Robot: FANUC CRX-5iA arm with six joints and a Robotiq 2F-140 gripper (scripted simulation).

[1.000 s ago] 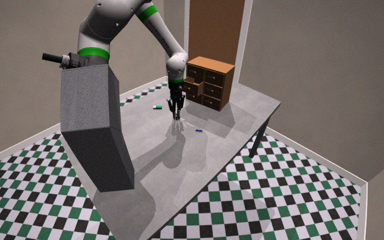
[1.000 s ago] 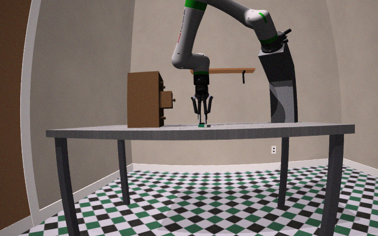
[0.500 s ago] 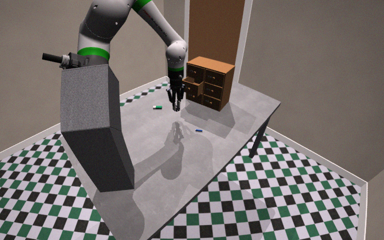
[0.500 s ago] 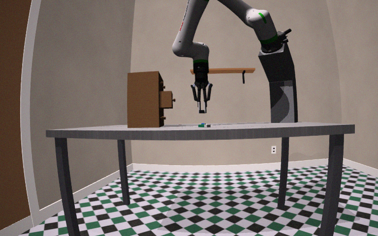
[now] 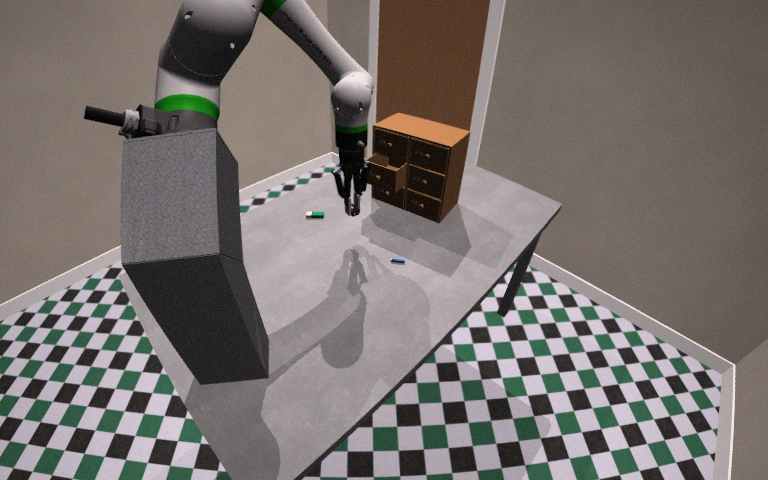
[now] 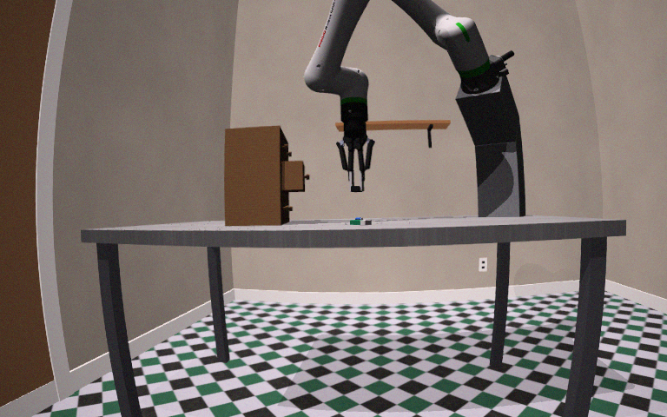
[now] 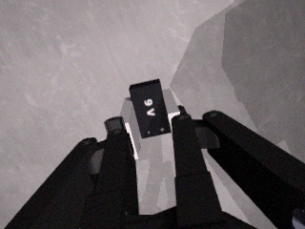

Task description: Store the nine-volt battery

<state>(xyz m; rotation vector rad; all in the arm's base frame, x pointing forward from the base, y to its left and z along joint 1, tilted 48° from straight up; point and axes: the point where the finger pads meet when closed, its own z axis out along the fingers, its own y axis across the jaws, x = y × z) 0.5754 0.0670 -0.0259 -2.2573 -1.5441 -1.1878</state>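
Right now the nine-volt battery is 10 mm to the right of my hand and 20 mm below it. From my hand the other things lie so: small blue stick: 20 mm ahead, 200 mm to the right, 130 mm below; white eraser-like block: 30 mm behind, 190 mm to the left, 130 mm below.
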